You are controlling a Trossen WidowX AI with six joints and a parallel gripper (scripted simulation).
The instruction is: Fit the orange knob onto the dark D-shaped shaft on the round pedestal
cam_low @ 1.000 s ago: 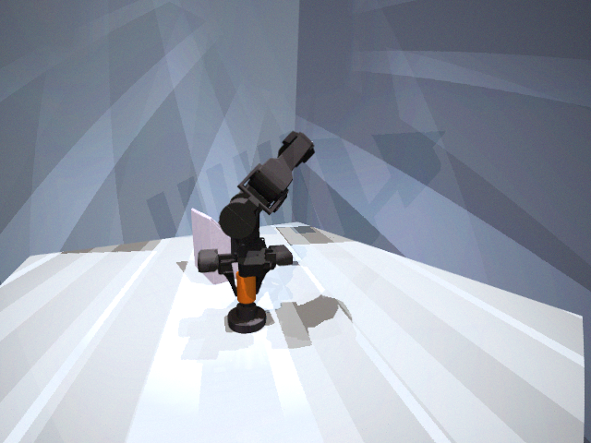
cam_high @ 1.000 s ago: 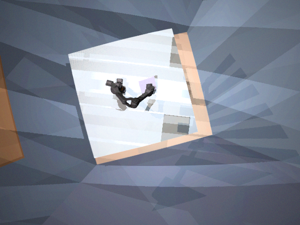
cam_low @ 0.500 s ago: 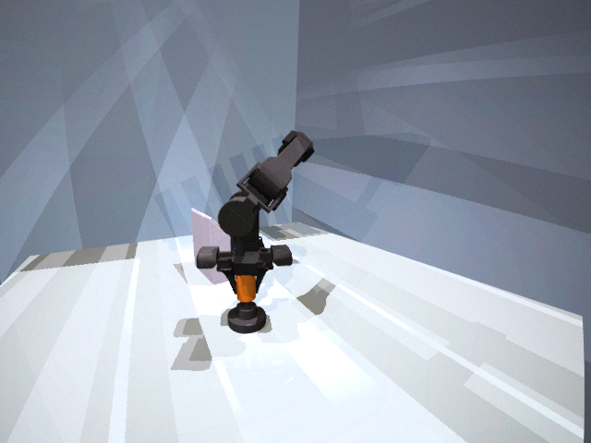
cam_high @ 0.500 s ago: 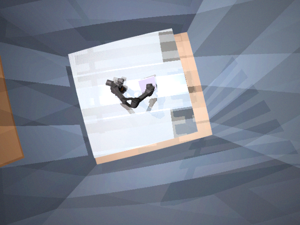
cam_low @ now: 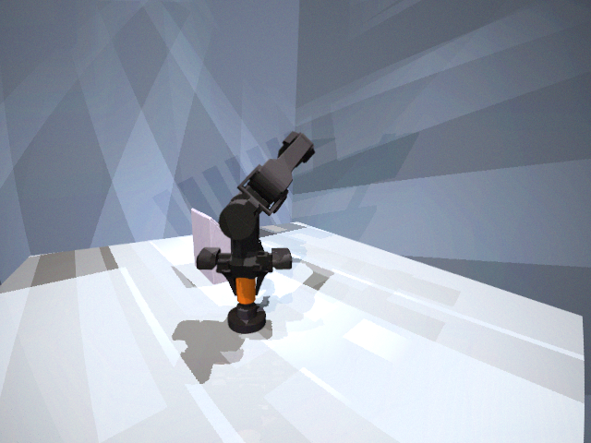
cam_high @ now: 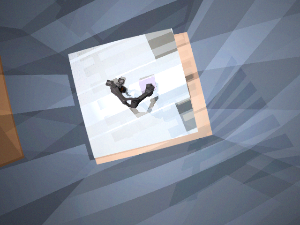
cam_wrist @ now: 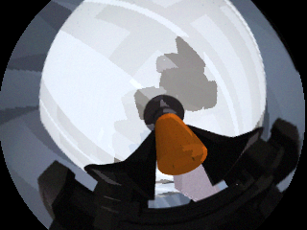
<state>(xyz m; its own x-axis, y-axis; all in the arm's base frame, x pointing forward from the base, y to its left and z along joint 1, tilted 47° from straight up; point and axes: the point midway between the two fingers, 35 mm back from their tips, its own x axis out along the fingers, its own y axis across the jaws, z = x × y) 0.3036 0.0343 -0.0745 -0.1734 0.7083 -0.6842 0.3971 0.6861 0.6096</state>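
My gripper tip is 4 cm above the dark round pedestal. The rest, counted from my gripper tip: orange knob (2 cm above).
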